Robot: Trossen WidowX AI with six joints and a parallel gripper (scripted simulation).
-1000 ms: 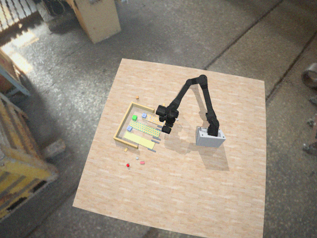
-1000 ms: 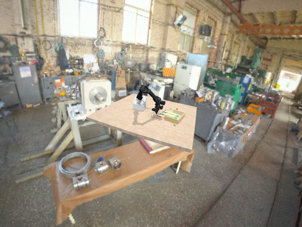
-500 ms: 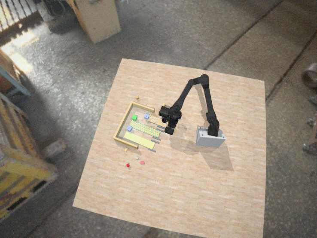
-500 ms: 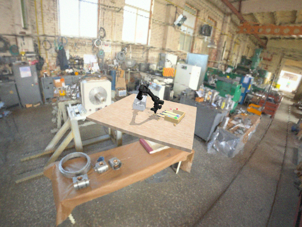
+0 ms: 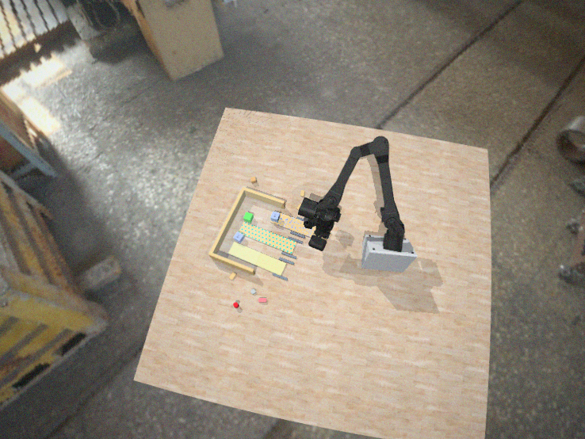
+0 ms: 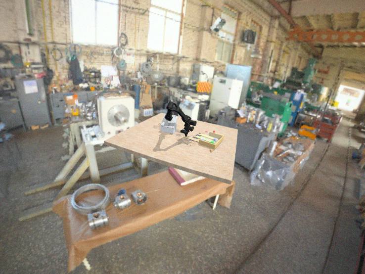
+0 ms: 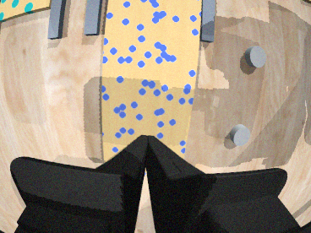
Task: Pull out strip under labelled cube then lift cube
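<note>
Right now the strip is 10 cm ahead of my gripper tip and 1 cm to the right of it.
</note>
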